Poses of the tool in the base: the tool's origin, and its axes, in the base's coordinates. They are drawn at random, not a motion.
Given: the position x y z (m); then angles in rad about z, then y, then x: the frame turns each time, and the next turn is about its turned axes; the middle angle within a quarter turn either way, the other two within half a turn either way.
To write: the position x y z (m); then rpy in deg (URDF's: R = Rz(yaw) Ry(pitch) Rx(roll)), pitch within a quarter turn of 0, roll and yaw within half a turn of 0. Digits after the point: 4 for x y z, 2 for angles.
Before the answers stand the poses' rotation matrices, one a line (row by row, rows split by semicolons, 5 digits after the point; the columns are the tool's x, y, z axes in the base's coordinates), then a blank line. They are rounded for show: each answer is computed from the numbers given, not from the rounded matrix.
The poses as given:
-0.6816, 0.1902, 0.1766, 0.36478, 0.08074, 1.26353
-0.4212, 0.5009, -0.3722, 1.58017, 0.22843, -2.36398
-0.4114, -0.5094, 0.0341, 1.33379, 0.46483, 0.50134
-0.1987, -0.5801, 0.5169, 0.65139, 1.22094, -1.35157
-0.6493, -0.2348, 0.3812, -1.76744, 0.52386, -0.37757
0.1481, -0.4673, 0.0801, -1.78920, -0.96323, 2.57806
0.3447, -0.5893, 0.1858, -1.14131, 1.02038, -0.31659
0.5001, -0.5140, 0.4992, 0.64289, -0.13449, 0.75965
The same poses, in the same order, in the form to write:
0.93116 -0.03608 0.36282; 0.35558 0.30998 -0.88175; -0.08065 0.95006 0.30147
-0.00913 0.71405 -0.70004; 0.97398 -0.15219 -0.16793; -0.22645 -0.68336 -0.69408
0.20988 -0.80184 0.55946; 0.86891 0.41532 0.26928; -0.44827 0.42961 0.78389
0.27258 -0.86104 -0.42931; 0.20781 -0.38299 0.90007; -0.93942 -0.33456 0.07454
-0.16918 0.94768 0.27071; -0.84921 -0.00076 -0.52806; -0.50023 -0.31922 0.80490
-0.12369 -0.73026 -0.67187; -0.55731 0.61133 -0.56186; 0.82104 0.30495 -0.48260
0.21780 0.75350 0.62032; -0.47554 0.63696 -0.60675; -0.85231 -0.16284 0.49705
0.79314 -0.50860 0.33505; 0.59410 0.52497 -0.60947; 0.13408 0.68245 0.71853

-0.6816, 0.1902, 0.1766, 72.39, 4.63, 20.90
-0.4212, 0.5009, -0.3722, -135.45, 13.09, 90.54
-0.4114, -0.5094, 0.0341, 28.72, 26.63, 76.42
-0.1987, -0.5801, 0.5169, -77.44, 69.95, 37.32
-0.6493, -0.2348, 0.3812, -21.63, 30.01, -101.27
0.1481, -0.4673, 0.0801, 147.71, -55.19, -102.51
0.3447, -0.5893, 0.1858, -18.14, 58.46, -65.39
0.5001, -0.5140, 0.4992, 43.52, -7.71, 36.83

